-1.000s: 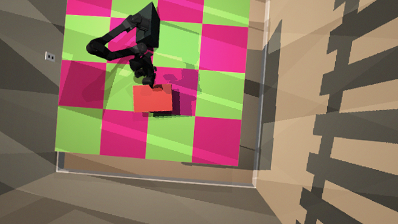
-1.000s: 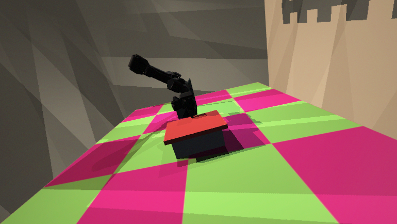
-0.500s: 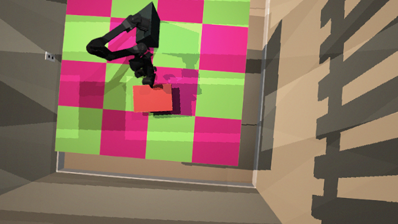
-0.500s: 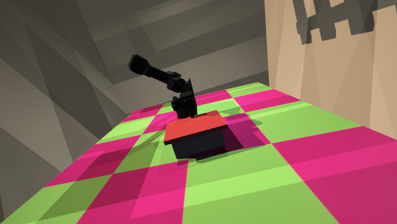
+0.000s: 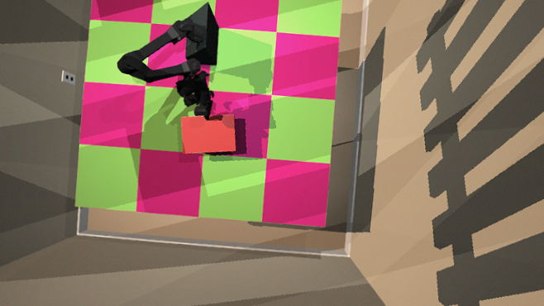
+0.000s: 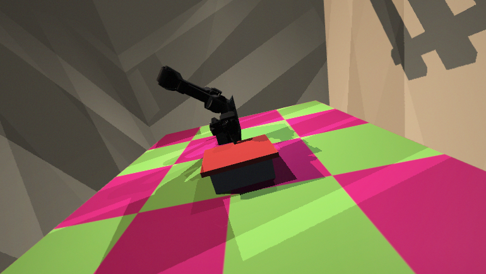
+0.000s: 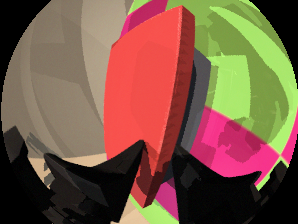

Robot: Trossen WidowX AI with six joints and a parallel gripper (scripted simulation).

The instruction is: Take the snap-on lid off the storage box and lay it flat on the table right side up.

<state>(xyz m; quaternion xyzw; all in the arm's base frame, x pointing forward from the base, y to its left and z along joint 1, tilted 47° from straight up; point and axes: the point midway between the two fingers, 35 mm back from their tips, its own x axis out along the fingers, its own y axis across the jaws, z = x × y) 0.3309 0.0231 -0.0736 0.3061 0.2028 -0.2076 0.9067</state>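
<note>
Now: the red lid 70 mm ahead of my gripper tip and 20 mm to the left of it. From my gripper tip the other things lie so: storage box 70 mm ahead, 20 mm to the left, 40 mm below.
</note>
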